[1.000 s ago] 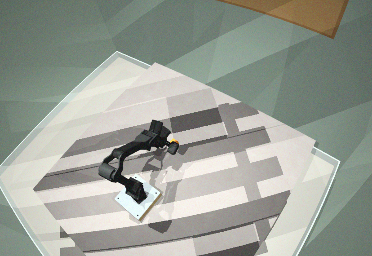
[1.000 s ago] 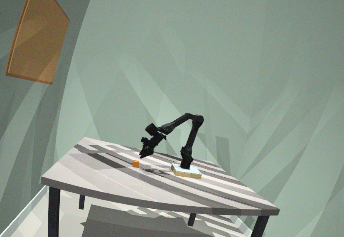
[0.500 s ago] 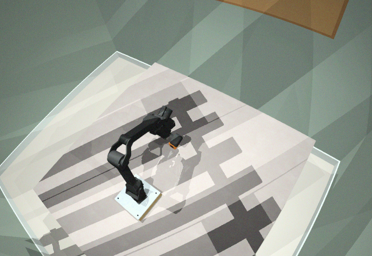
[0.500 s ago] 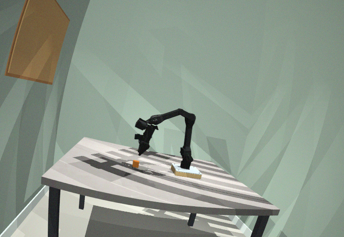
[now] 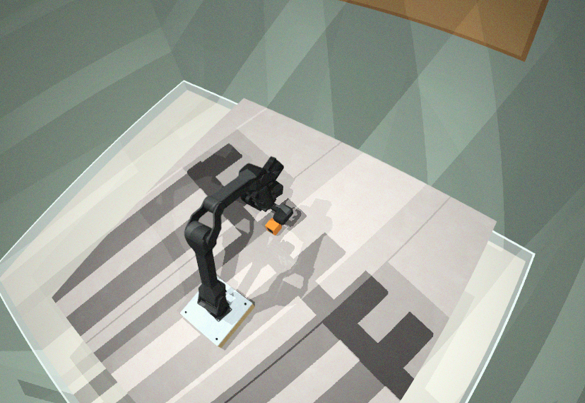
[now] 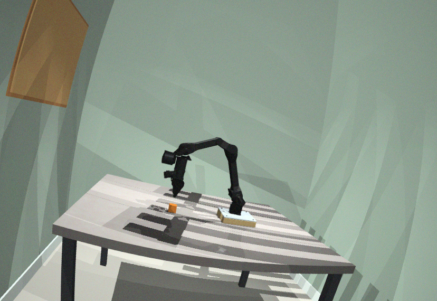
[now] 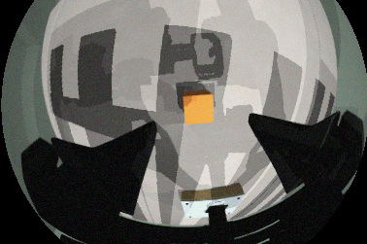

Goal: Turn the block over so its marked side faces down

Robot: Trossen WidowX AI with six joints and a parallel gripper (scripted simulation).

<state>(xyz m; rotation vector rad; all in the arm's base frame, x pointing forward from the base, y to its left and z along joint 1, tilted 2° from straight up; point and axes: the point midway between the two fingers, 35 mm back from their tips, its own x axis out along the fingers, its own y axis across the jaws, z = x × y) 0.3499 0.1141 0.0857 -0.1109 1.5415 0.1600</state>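
My gripper tip is 70 mm above the block and 20 mm past it.
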